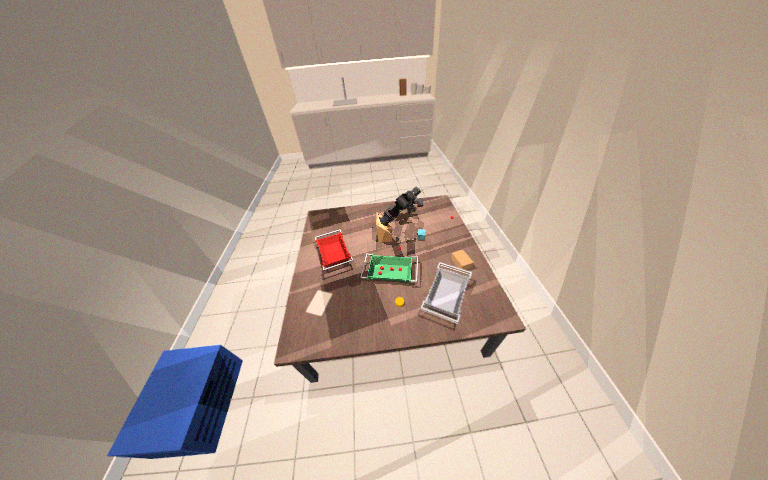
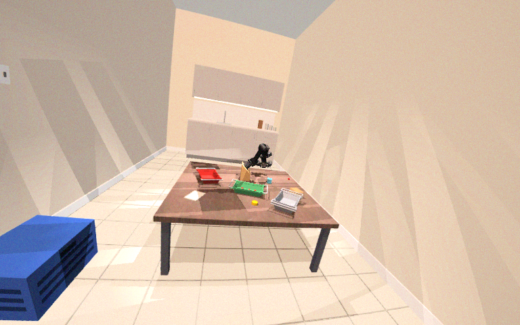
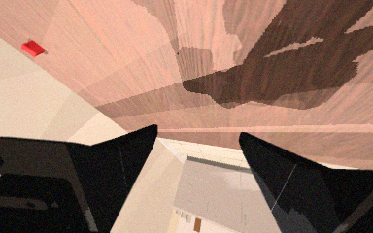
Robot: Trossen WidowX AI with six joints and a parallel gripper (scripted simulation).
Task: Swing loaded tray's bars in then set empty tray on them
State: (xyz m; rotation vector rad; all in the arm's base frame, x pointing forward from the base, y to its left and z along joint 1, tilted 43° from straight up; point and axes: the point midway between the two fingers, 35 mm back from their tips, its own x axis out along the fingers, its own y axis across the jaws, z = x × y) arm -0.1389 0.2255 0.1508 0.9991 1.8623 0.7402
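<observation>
The cyan cube lies 26 cm ahead of my gripper tip, 7 cm below it and 1 cm to the right of it. Also, from my gripper tip: small red block: 34 cm ahead, 21 cm to the right, 9 cm below; yellow disc: 76 cm ahead, 32 cm to the right, 8 cm below; red tray: 67 cm to the right, 25 cm ahead, 5 cm below.
</observation>
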